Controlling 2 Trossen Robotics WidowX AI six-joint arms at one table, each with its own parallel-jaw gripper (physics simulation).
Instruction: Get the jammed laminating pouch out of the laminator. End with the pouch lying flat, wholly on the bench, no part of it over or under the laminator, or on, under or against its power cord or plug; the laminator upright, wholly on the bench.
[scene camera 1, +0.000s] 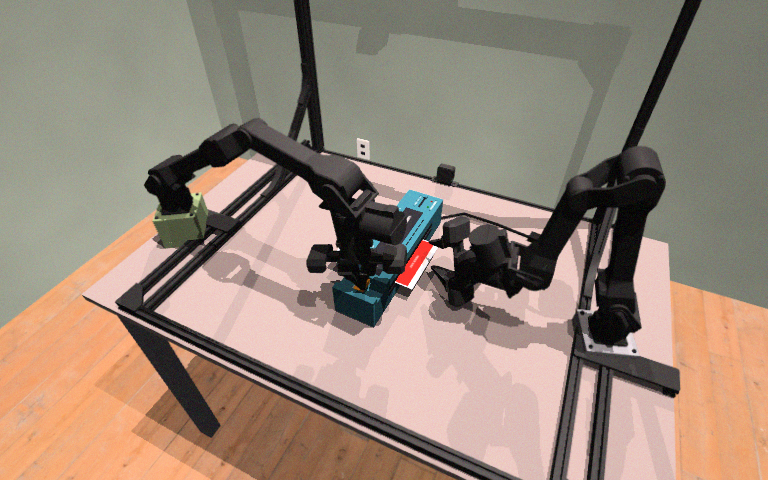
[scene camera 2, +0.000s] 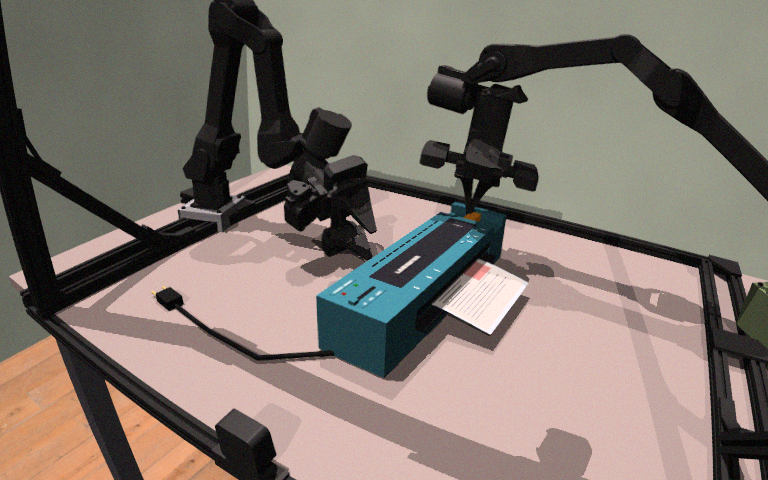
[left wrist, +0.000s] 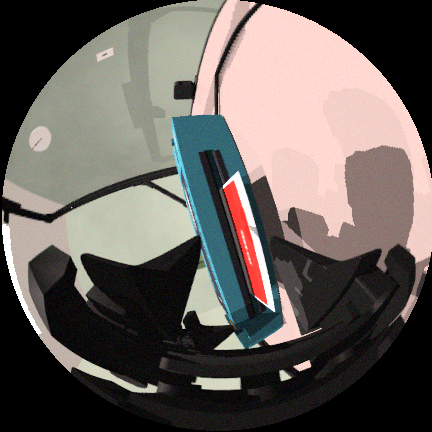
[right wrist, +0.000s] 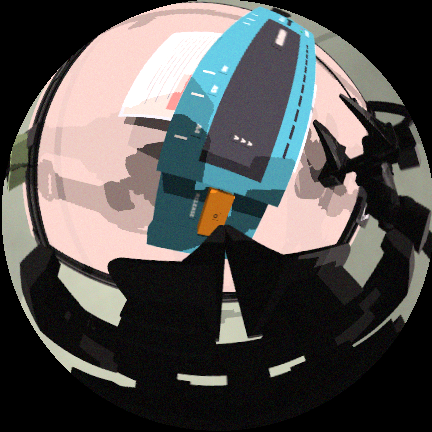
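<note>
The teal laminator (scene camera 1: 424, 203) (scene camera 2: 351, 322) (left wrist: 197, 132) (right wrist: 260, 100) stands upright on the bench. The pouch (scene camera 1: 415, 266) (scene camera 2: 481, 294) (left wrist: 245, 240) (right wrist: 170, 70) runs through it: a red-and-white strip sticks out on one long side, a lined white part on the other. My left gripper (scene camera 1: 434, 256) (scene camera 2: 372, 244) (left wrist: 236, 241) (right wrist: 325, 108) is open and empty beside the red strip, one fingertip above the other, pointing at it. My right gripper (scene camera 1: 364, 288) (scene camera 2: 469, 213) (right wrist: 223, 229) is shut and empty, its tips at the orange release lever (scene camera 2: 473, 216) (right wrist: 216, 212); whether they touch it is unclear.
The black power cord (scene camera 1: 481, 216) (scene camera 2: 226, 342) (left wrist: 217, 90) leaves the laminator's far end in scene camera 1, and its plug (scene camera 2: 168, 298) lies on the bench. A black block (scene camera 1: 445, 173) (scene camera 2: 245, 435) (left wrist: 184, 90) stands at the bench edge. Black rails frame the bench.
</note>
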